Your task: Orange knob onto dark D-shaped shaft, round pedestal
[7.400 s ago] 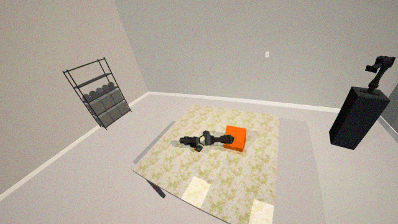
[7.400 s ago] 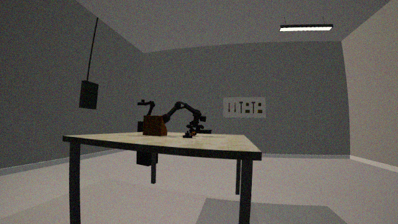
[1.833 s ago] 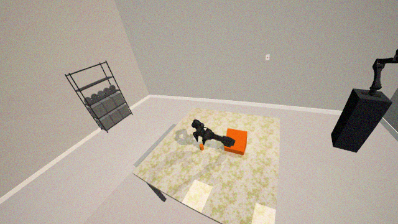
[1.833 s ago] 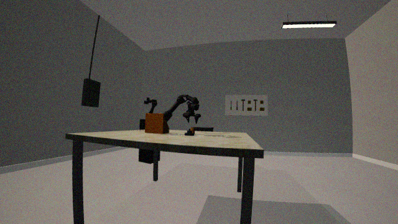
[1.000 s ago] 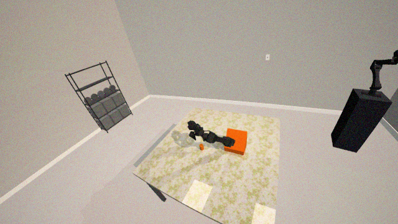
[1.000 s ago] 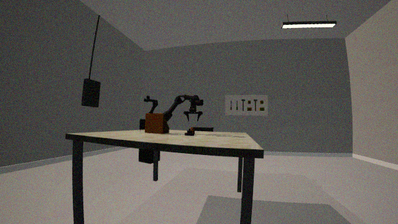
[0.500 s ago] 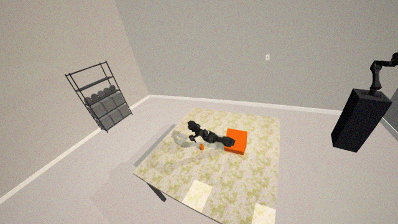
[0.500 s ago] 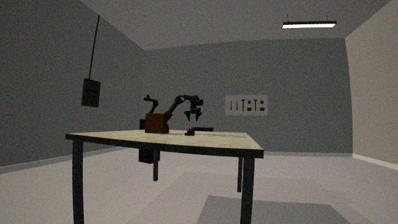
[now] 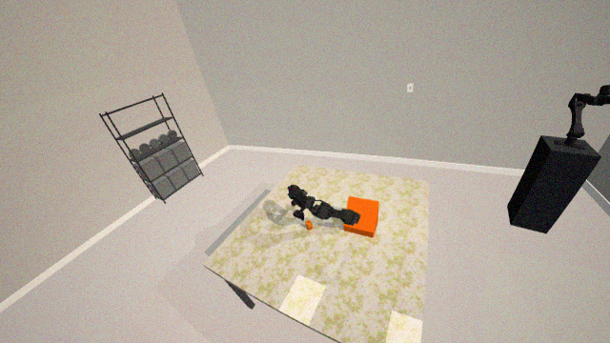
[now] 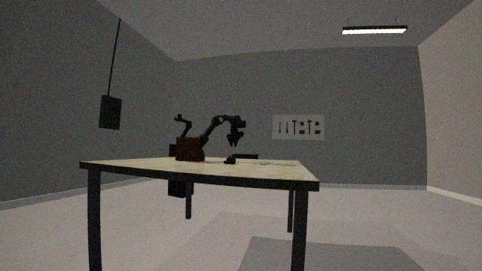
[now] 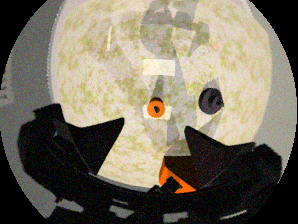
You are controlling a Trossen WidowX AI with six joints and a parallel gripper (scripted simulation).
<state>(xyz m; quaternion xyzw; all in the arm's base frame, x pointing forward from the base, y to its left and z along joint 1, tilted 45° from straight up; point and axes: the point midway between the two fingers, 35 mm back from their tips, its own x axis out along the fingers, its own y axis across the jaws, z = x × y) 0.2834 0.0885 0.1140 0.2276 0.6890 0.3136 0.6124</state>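
My gripper tip is now 10 cm above the orange knob. The rest, counted from my gripper tip: dark pedestal (5 cm ahead, 17 cm to the right, 9 cm below).
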